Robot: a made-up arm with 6 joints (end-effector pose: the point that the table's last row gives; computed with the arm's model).
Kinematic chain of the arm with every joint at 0, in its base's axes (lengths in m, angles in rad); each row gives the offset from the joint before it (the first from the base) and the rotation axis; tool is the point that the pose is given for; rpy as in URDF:
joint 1: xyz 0 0 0.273 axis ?
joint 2: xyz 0 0 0 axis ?
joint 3: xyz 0.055 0 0.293 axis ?
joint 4: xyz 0.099 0 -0.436 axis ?
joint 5: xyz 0 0 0 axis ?
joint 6: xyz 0.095 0 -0.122 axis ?
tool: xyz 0 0 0 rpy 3.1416 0 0
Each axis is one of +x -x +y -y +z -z.
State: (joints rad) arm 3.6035 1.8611 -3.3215 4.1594 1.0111 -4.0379
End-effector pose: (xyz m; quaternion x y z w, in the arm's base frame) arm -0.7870 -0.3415 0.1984 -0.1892 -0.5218 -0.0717 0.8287
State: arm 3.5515 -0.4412 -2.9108 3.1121 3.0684 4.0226
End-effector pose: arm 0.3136 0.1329 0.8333 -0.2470 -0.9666 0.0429 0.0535
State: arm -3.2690 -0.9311 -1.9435 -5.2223 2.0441 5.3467
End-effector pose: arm 0.0859 -0.1447 0.9471 0.6716 -0.5710 0.0984 0.4617
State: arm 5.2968 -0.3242 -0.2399 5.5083 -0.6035 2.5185
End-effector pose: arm 0.3009 -0.2679 0.2697 -0.2320 0.8281 -0.3626 0.3592
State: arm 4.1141 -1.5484 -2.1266 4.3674 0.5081 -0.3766
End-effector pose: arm 0.3954 0.5406 0.7953 -0.3224 -0.2485 -0.5094 0.7582
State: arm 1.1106 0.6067 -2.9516 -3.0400 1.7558 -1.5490
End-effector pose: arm 0.1946 0.3611 1.0053 0.4591 -0.0628 -0.1783 0.8681
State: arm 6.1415 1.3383 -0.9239 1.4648 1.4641 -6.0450
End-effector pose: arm 0.1728 0.0870 -0.2456 -0.3219 0.6511 0.6156 0.3057
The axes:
joint 1: +z
joint 2: +y
joint 3: +y
joint 4: -z
joint 5: +y
joint 6: -z

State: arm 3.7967 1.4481 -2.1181 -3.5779 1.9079 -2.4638
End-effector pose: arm -0.5813 -0.5247 0.0178 0.1732 -0.2735 0.6784 0.6595
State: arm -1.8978 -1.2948 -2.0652 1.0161 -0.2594 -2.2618
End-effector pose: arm 0.0749 0.5465 0.8872 -0.2015 -0.0472 0.0110 0.9783
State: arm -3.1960 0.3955 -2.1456 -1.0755 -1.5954 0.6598
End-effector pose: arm -0.4735 -0.0796 0.7358 0.5090 -0.0966 0.2169 0.8274
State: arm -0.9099 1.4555 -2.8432 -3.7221 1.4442 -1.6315
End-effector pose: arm 0.5803 -0.6489 0.3397 -0.3198 0.0373 -0.9020 0.2876
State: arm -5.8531 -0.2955 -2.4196 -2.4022 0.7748 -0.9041
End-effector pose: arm 0.1043 0.0349 1.1524 0.2604 -0.0006 0.0741 0.9626
